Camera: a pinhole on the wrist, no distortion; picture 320 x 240 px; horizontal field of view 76.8 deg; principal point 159.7 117.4 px. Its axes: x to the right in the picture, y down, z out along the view. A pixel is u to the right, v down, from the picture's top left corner.
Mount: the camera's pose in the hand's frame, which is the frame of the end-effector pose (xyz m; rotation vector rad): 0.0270 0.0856 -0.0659 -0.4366 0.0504 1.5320
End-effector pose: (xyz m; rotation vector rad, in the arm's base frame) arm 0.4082 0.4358 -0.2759 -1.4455 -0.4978 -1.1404
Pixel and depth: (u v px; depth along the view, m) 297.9 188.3 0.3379
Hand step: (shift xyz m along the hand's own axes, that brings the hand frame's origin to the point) -0.1560 0.4063 0.1473
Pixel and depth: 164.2 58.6 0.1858
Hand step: 0.0355 0.1474 0.1173
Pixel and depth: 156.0 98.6 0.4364
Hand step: -0.0378 0.2120 0.3488
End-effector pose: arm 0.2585 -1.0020 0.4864 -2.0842 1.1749 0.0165
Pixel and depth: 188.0 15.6 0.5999
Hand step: 0.1823 0.3553 0.5355
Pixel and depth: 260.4 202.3 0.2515
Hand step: -0.1286 0.2794 0.1026
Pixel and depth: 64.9 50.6 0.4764
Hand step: 0.0546 0.0213 0.4790
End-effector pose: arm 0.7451 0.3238 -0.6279 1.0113 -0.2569 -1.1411
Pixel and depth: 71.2 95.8 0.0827
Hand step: 0.0140 0.0765 0.0234
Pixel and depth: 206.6 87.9 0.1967
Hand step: 0.0106 0.1897 0.1087
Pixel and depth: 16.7 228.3 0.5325
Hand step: -0.4036 -0.1176 0.4677
